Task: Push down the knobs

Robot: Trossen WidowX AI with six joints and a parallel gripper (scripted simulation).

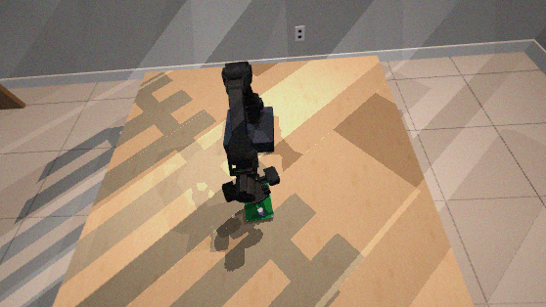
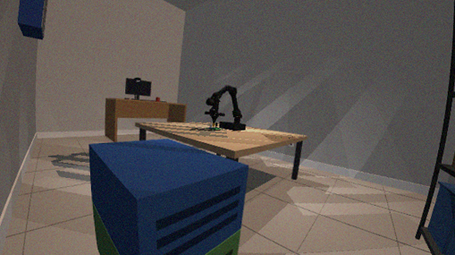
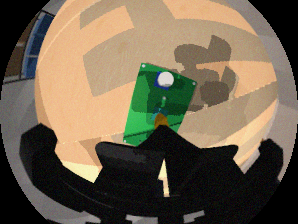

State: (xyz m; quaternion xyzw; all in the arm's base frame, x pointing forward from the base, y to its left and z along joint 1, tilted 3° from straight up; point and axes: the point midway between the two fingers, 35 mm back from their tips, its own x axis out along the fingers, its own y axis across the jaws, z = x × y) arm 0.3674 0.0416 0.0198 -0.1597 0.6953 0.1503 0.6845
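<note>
Right now my gripper tip is 10 mm above the orange knob.
</note>
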